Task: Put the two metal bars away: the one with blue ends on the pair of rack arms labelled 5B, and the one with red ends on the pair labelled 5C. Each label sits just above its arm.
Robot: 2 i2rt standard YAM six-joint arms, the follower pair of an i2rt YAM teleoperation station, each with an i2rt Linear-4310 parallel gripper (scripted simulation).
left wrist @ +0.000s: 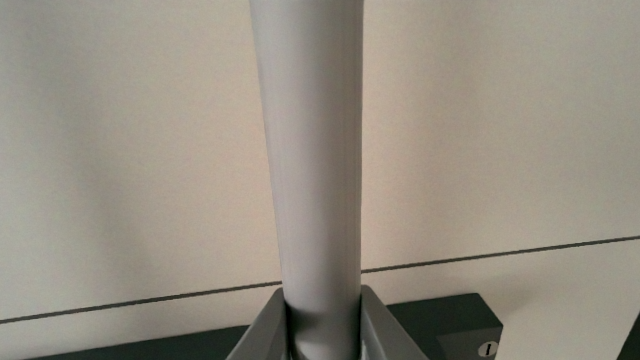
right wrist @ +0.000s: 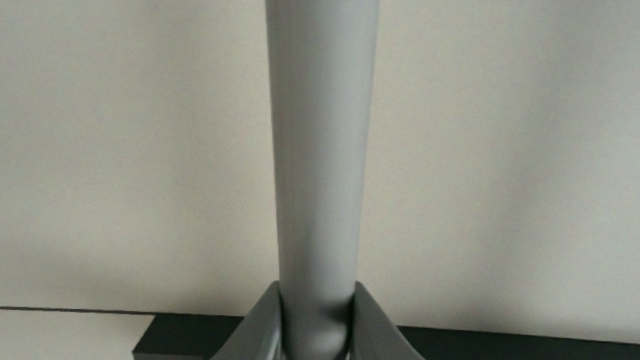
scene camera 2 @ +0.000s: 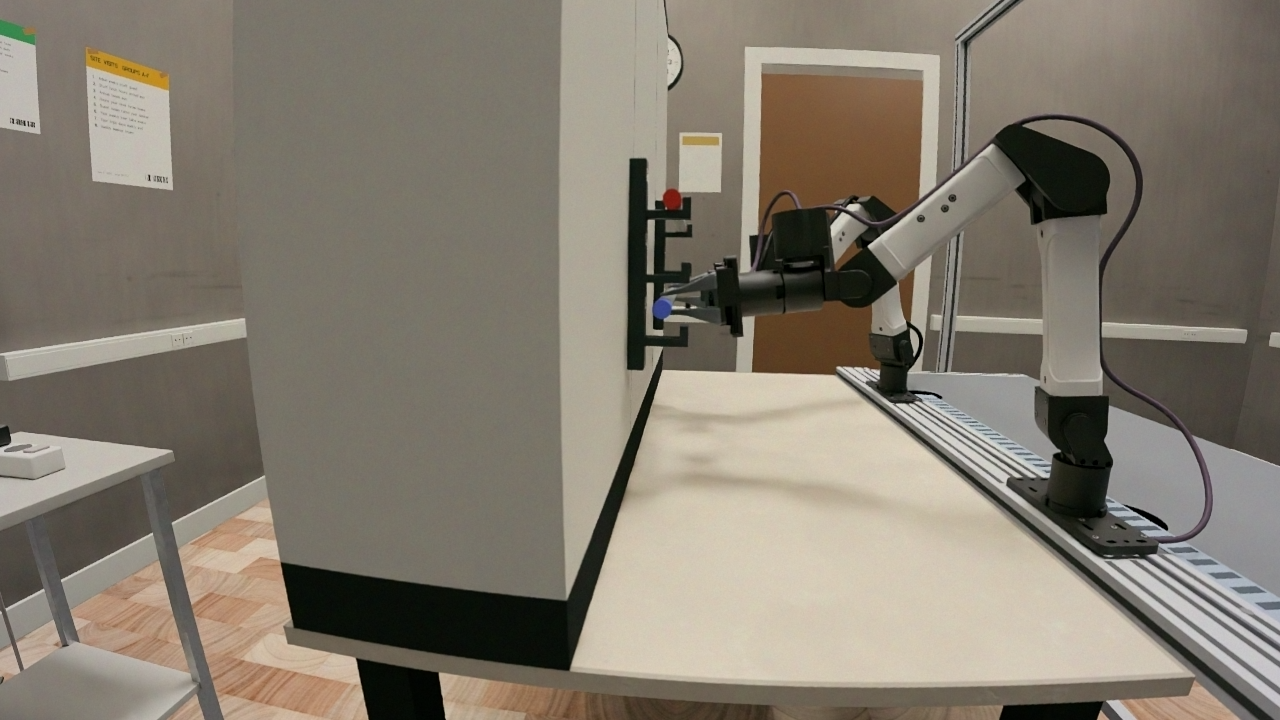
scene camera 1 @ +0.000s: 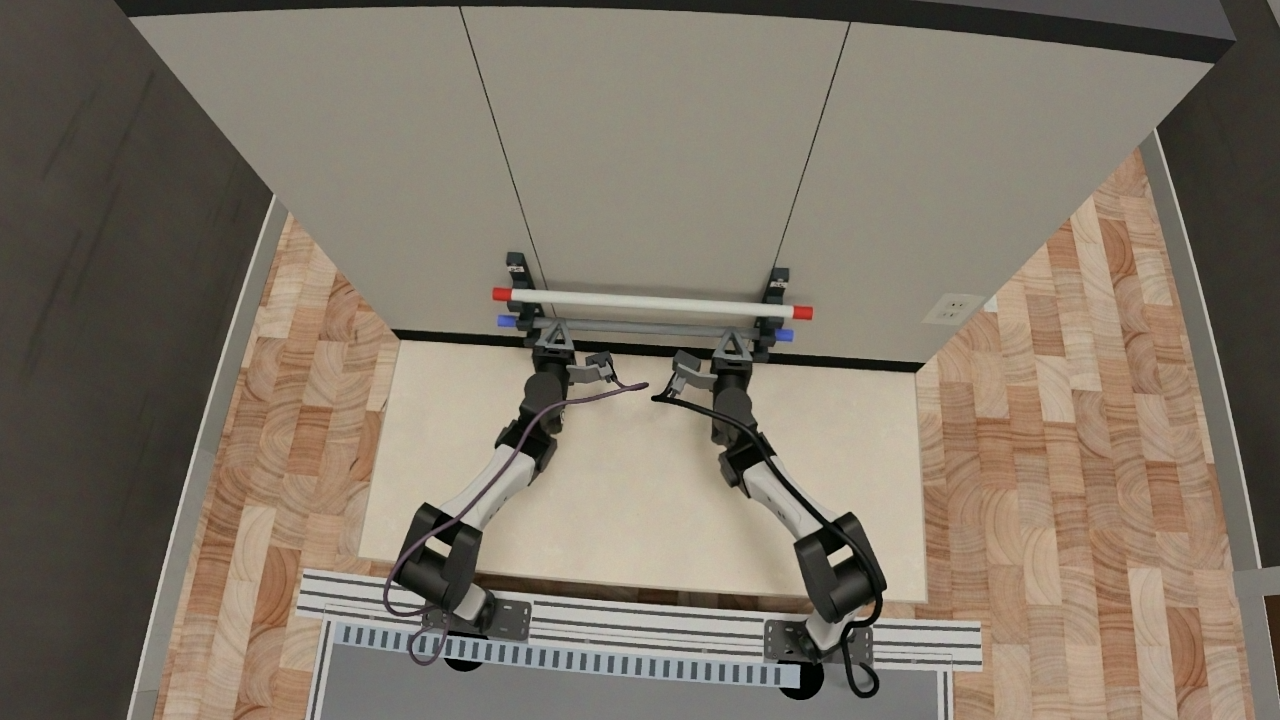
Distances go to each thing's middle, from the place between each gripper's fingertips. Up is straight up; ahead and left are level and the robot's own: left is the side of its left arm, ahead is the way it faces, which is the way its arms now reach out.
Labels:
The red-ended bar [scene camera 1: 499, 294] lies 14 cm to the left of my right hand [scene camera 1: 731, 329], 12 cm above it and 1 cm behind it. From my right hand the other things lie so: blue-ended bar [scene camera 1: 573, 324]: 15 cm to the left.
The blue-ended bar is 15 cm to the right of my left hand and 1 cm ahead of it. Also, from my left hand: red-ended bar (16 cm to the right, 12 cm above, 1 cm behind).

